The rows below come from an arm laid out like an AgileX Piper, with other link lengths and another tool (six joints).
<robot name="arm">
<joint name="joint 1" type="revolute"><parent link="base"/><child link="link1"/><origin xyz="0 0 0.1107" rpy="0 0 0"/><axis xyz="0 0 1"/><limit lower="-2.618" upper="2.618"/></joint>
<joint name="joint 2" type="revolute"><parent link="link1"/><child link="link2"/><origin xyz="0 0 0" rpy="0 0 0"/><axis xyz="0 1 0"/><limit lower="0" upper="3.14"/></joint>
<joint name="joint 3" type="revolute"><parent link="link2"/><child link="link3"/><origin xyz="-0.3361 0 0.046" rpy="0 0 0"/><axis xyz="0 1 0"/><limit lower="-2.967" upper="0"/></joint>
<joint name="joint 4" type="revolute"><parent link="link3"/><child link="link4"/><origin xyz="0.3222 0 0.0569" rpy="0 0 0"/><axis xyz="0.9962 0 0.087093"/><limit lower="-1.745" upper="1.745"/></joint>
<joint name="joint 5" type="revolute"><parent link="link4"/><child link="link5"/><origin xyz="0 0 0" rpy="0 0 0"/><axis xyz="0 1 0"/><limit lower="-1.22" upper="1.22"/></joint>
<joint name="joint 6" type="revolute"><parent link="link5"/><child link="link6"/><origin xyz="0.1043 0 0.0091" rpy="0 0 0"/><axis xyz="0.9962 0 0.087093"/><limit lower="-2.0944" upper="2.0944"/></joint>
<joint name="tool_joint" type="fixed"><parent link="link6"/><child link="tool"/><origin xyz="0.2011 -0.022 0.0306" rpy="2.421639 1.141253 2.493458"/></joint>
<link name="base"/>
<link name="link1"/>
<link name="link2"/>
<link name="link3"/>
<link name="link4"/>
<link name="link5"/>
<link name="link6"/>
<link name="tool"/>
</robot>
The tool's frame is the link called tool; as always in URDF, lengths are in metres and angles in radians.
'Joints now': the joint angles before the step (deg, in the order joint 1, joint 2, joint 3, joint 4, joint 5, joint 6). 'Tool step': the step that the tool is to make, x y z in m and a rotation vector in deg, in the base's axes. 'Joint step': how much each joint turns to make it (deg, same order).
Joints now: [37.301, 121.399, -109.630, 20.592, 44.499, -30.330]
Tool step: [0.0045, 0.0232, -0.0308, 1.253, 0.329, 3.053]
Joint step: [0.002, 4.554, -1.719, 5.212, -1.808, -6.158]
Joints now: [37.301, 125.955, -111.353, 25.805, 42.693, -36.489]
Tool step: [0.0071, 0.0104, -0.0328, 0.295, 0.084, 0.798]
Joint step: [-0.001, 3.528, -0.235, 2.739, -2.647, -3.482]
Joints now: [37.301, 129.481, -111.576, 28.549, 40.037, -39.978]
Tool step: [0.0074, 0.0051, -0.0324, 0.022, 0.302, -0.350]
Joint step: [0.009, 3.160, -0.007, 1.756, -2.696, -1.885]
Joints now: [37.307, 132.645, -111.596, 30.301, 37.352, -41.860]
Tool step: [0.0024, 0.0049, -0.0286, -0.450, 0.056, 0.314]
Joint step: [0.245, 2.652, -0.020, 1.251, -2.001, -1.962]
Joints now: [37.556, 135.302, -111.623, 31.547, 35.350, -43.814]
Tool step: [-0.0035, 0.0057, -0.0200, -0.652, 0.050, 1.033]
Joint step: [0.463, 1.774, -0.095, 0.748, -0.854, -1.701]
